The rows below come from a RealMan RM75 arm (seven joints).
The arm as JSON. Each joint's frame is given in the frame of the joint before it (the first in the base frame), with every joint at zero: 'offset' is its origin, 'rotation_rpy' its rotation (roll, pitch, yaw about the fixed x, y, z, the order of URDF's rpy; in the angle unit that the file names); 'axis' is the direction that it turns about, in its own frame. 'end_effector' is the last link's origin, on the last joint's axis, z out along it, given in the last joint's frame.
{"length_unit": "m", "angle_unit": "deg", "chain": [
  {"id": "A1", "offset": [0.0, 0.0, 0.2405], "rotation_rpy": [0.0, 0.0, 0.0], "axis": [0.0, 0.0, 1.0]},
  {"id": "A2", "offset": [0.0, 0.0, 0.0], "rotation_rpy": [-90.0, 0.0, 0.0], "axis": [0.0, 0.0, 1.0]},
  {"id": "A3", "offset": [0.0, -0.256, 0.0], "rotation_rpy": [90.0, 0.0, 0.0], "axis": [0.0, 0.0, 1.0]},
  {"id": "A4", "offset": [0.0, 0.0, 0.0], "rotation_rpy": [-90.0, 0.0, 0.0], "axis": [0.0, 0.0, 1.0]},
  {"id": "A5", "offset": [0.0, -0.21, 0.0], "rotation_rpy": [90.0, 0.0, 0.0], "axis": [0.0, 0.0, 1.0]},
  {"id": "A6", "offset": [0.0, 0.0, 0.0], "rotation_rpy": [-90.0, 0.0, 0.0], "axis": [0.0, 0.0, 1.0]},
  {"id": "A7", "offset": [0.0, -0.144, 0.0], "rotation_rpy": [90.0, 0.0, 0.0], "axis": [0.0, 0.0, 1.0]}
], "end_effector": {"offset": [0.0, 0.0, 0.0], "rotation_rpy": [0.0, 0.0, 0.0]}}
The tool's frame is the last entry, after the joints.
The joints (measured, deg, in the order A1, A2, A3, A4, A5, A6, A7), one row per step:
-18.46, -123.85, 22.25, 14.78, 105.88, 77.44, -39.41
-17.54, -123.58, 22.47, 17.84, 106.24, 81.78, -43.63
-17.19, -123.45, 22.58, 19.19, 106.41, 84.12, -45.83
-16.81, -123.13, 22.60, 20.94, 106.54, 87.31, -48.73
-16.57, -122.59, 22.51, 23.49, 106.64, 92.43, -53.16
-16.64, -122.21, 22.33, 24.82, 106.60, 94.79, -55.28
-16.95, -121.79, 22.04, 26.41, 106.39, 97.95, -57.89
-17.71, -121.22, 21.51, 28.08, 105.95, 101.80, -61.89
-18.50, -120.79, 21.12, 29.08, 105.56, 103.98, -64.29
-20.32, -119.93, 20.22, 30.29, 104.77, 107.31, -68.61
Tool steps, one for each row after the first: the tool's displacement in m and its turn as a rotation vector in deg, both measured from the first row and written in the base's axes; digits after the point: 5 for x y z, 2 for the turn. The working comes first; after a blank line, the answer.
Tool pose at each row, in the base's axes (x y z in m, rotation vector in deg; the steps are taken from these numbers as rounded here):
-0.33554, 0.25365, -0.06131, -128.42, -36.28, -41.93
-0.33391, 0.25126, -0.04765, -128.58, -36.66, -45.76
-0.33187, 0.24980, -0.04149, -128.88, -36.95, -48.04
-0.32929, 0.24821, -0.03211, -129.27, -37.17, -51.06
-0.32344, 0.24647, -0.01757, -130.25, -37.17, -56.02
-0.32073, 0.24682, -0.00919, -130.74, -36.86, -58.14
-0.31562, 0.24780, 0.00110, -131.46, -36.15, -61.21
-0.30796, 0.25026, 0.01372, -132.36, -36.02, -65.63
-0.30249, 0.25353, 0.02207, -133.01, -35.54, -68.20
-0.29215, 0.26112, 0.03607, -134.04, -35.01, -72.75

0.00163, -0.00239, 0.01366, -0.38, -2.87, -1.10
0.00367, -0.00385, 0.01982, -0.85, -4.58, -1.80
0.00625, -0.00544, 0.02920, -1.44, -6.78, -2.84
0.01210, -0.00718, 0.04374, -2.66, -10.25, -4.88
0.01481, -0.00683, 0.05212, -3.16, -11.62, -5.96
0.01992, -0.00585, 0.06241, -3.83, -13.53, -7.69
0.02758, -0.00339, 0.07503, -5.10, -16.51, -9.59
0.03305, -0.00012, 0.08338, -5.84, -18.11, -10.97
0.04339, 0.00747, 0.09738, -7.24, -21.02, -13.19

